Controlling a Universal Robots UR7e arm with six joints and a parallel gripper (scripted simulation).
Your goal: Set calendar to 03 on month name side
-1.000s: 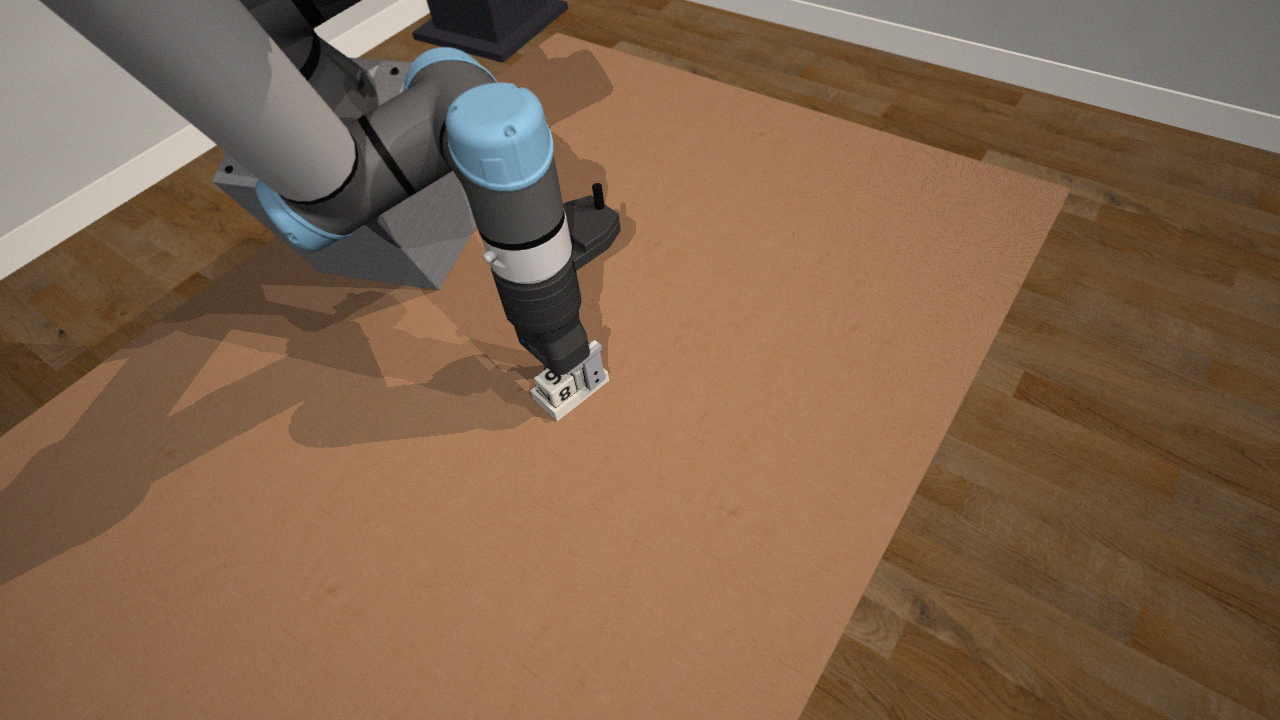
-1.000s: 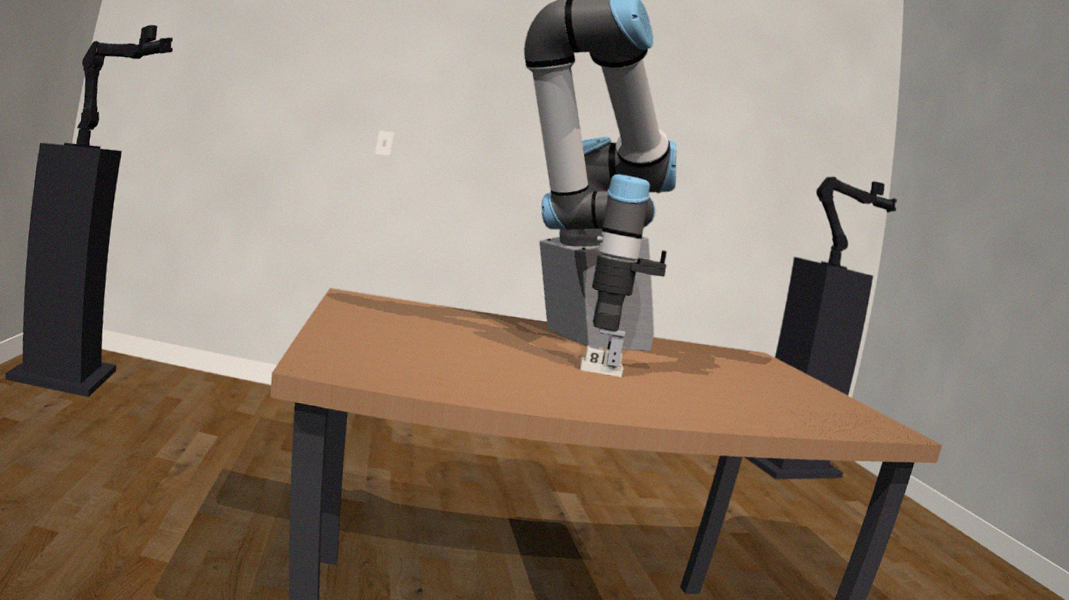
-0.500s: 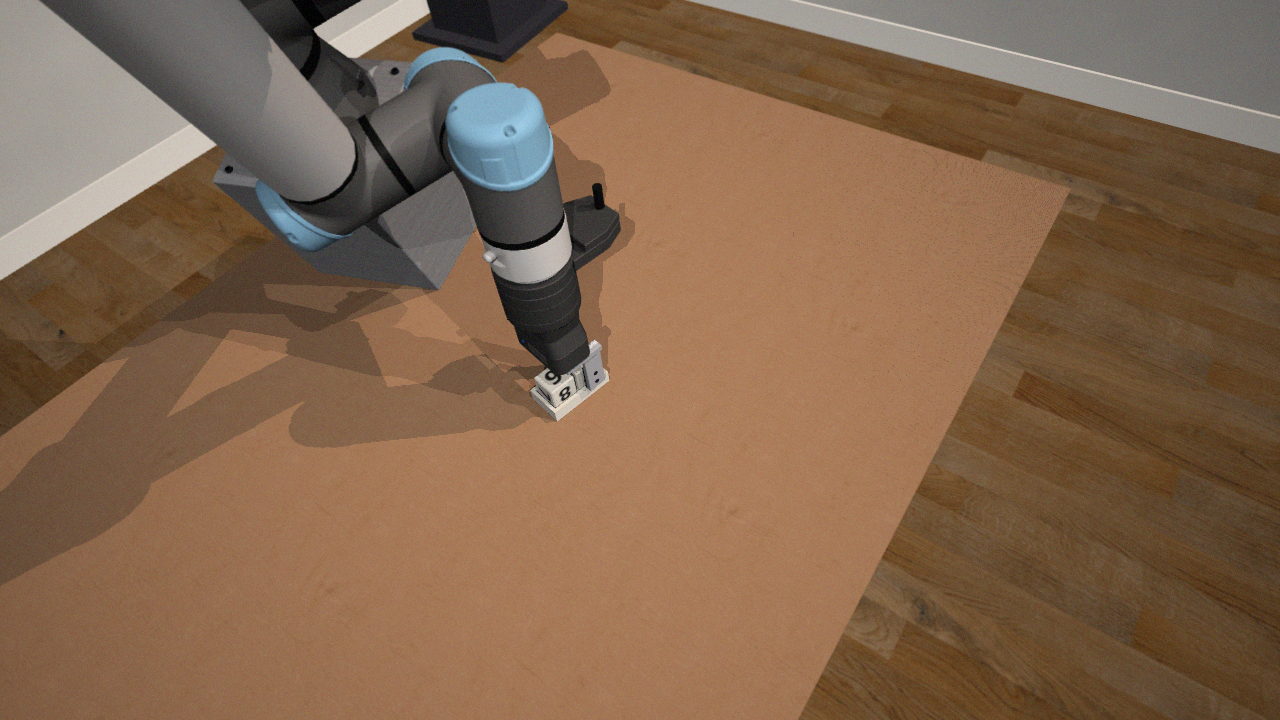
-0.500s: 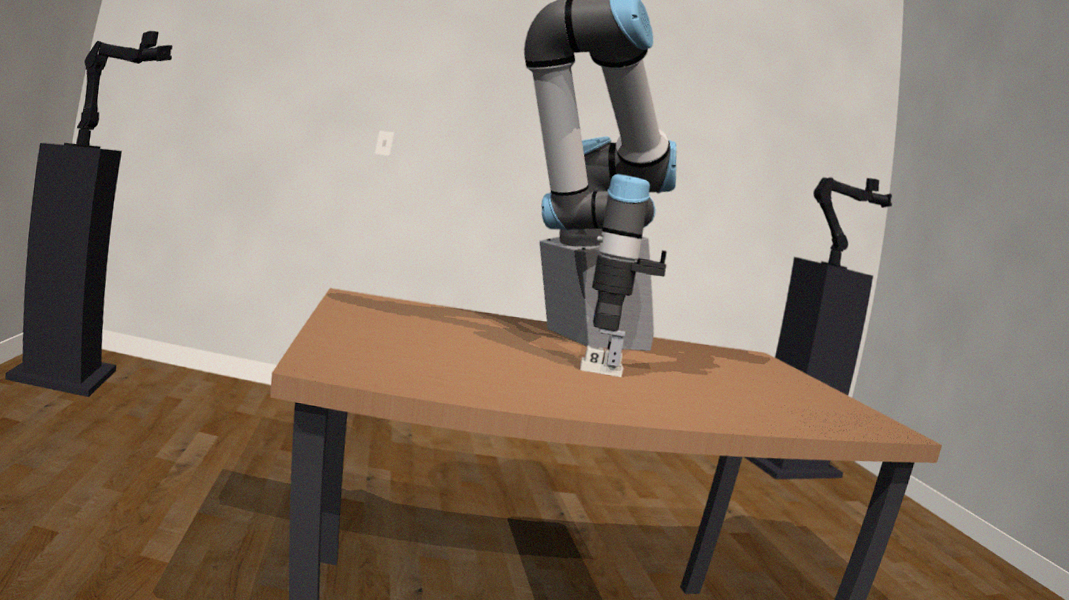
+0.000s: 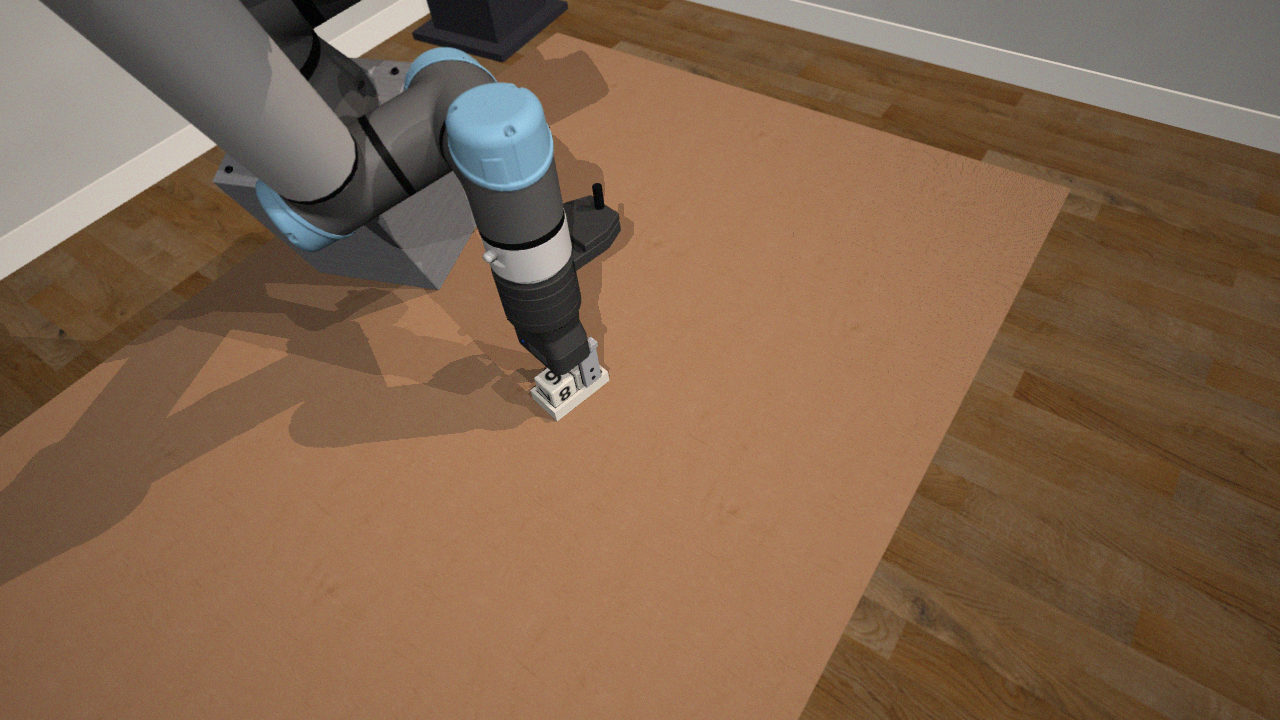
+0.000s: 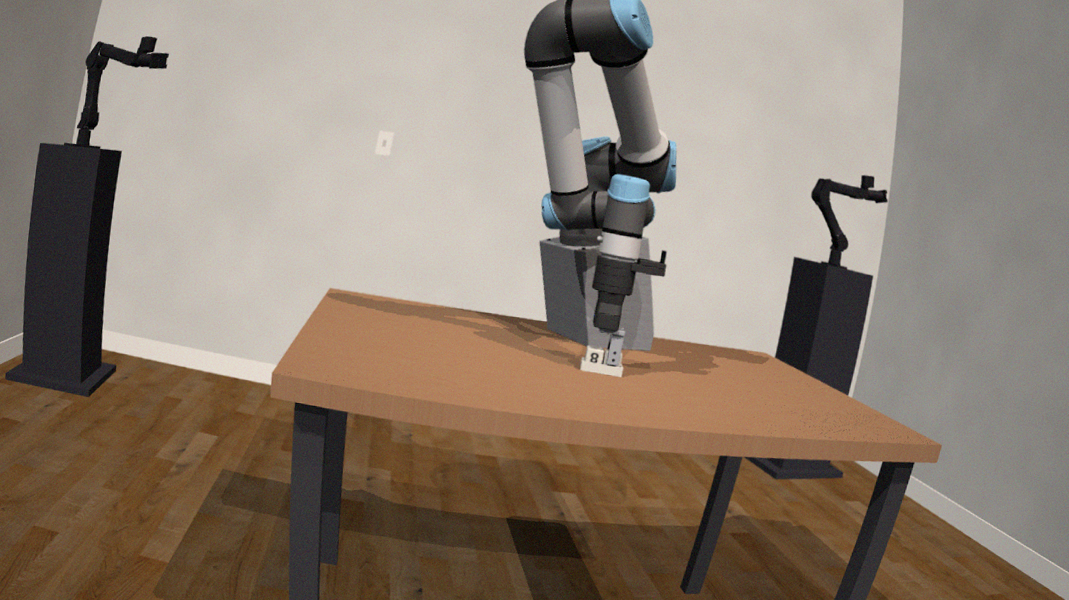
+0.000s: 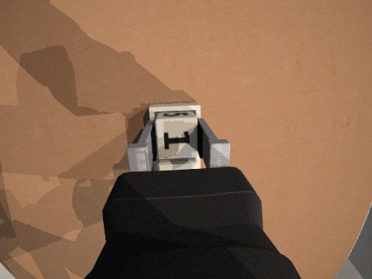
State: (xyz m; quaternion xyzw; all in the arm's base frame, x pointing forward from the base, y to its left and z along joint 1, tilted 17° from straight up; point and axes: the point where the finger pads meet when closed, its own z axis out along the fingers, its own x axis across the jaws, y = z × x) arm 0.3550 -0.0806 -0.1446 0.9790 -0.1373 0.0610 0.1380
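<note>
The white tray is 3 cm below my hand, 2 cm to the right of it and 1 cm behind it.
</note>
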